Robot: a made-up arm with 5 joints.
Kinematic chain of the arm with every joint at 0, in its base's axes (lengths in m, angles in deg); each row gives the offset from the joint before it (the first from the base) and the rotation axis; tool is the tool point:
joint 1: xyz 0 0 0.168 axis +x
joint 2: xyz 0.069 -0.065 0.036 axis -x
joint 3: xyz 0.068 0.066 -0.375 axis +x
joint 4: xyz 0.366 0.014 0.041 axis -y
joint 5: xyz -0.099 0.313 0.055 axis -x
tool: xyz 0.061 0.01 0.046
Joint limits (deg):
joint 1: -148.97..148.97
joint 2: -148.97..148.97
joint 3: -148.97..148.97
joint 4: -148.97..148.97
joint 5: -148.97..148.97
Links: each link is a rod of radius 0.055 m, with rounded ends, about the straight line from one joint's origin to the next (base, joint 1, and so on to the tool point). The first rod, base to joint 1, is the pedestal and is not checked.
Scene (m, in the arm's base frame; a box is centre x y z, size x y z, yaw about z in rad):
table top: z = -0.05
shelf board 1: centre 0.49 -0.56 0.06 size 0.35 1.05 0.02 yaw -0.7
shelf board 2: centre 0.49 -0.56 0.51 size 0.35 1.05 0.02 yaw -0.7
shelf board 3: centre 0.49 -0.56 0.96 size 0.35 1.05 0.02 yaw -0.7
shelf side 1: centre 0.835 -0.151 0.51 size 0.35 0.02 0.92 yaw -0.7
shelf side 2: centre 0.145 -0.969 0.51 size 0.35 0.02 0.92 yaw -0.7
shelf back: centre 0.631 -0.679 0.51 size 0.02 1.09 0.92 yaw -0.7
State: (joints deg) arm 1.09 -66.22 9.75 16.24 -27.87
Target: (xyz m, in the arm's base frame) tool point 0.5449 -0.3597 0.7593
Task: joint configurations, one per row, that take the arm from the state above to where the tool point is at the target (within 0.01 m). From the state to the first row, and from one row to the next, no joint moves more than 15 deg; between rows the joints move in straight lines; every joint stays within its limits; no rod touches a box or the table.
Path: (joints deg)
1: 7.72 -80.02 -2.07 4.35 -23.23
2: 14.36 -93.82 -13.89 -7.54 -18.60
3: 20.99 -107.62 -25.71 -19.43 -13.96
4: 27.62 -121.43 -37.53 -31.32 -9.32
5: 34.25 -135.23 -49.36 -43.20 -4.68

